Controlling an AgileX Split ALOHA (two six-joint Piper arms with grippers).
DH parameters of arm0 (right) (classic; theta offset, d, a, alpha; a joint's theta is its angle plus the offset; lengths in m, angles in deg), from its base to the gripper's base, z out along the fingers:
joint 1: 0 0.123 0 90
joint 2: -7.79 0 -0.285 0
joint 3: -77.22 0 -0.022 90
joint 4: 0 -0.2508 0 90
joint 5: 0 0 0.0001 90
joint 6: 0 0.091 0 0
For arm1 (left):
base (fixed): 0 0 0 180
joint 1: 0 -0.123 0 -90
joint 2: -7.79 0 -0.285 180
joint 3: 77.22 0 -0.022 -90
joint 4: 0 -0.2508 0 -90
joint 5: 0 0 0.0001 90
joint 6: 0 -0.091 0 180
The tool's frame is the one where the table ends.
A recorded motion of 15 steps. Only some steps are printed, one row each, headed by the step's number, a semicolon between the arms.
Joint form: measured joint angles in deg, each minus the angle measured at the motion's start. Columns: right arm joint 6, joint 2, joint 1, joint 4, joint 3, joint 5; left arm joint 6, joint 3, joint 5, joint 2, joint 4, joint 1.
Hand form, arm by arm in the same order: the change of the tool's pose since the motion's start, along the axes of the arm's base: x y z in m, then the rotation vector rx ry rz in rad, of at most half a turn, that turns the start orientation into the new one. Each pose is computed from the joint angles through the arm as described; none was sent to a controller.
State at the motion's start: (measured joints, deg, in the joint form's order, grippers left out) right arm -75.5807 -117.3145 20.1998 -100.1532 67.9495 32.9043; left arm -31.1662 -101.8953 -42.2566 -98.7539 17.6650 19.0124
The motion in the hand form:
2: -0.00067 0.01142 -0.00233 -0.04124 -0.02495 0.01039; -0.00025 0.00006 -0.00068 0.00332 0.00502 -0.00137
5: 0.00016 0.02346 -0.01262 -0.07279 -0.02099 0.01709; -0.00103 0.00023 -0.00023 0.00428 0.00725 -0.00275
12: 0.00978 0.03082 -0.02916 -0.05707 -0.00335 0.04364; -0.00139 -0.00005 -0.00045 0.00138 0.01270 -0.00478
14: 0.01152 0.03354 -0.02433 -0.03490 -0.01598 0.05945; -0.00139 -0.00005 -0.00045 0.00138 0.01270 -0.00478
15: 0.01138 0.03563 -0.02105 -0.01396 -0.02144 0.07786; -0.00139 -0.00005 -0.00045 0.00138 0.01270 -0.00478
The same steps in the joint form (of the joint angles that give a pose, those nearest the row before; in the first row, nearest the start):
2: -1.21 -0.64 1.99 -0.05 1.00 -2.83; 0.00 0.05 -0.30 0.00 -0.07 0.00
5: -1.31 -2.69 3.83 -0.05 2.47 -5.02; 0.00 0.05 -0.56 0.11 -0.07 0.00
12: -1.31 -6.94 3.85 0.12 5.75 -3.07; 0.00 0.05 -0.81 0.11 0.20 0.00
14: -1.39 -6.94 3.85 0.08 6.62 -1.75; 0.00 0.05 -0.81 0.11 0.20 0.00
15: -1.44 -6.88 3.85 0.08 6.99 -0.27; 0.00 0.05 -0.81 0.11 0.20 0.00

